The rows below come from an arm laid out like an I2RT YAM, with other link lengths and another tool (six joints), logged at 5 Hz.
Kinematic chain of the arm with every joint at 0, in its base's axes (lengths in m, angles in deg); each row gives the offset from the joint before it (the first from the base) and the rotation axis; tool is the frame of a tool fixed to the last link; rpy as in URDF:
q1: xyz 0 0 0.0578 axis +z
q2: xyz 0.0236 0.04 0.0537 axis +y
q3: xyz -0.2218 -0.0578 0 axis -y
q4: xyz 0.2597 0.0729 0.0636 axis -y
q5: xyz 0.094 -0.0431 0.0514 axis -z
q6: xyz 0.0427 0 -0.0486 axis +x
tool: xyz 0.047 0.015 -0.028 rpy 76.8 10.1 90
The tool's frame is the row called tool.
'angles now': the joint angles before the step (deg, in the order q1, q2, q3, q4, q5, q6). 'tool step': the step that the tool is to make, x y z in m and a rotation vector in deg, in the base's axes. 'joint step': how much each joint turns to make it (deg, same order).
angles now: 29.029, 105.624, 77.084, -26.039, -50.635, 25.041
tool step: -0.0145, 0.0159, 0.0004, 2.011, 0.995, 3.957
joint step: 2.745, 0.545, -0.116, 1.230, -2.525, 0.521
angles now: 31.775, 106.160, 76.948, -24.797, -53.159, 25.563
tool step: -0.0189, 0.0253, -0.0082, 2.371, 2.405, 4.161
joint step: 4.145, 1.999, -0.939, 5.035, -2.652, 3.407
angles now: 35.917, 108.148, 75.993, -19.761, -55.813, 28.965
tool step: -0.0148, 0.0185, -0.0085, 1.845, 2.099, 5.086
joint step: 3.072, 3.234, 1.388, 1.448, -3.400, 0.172
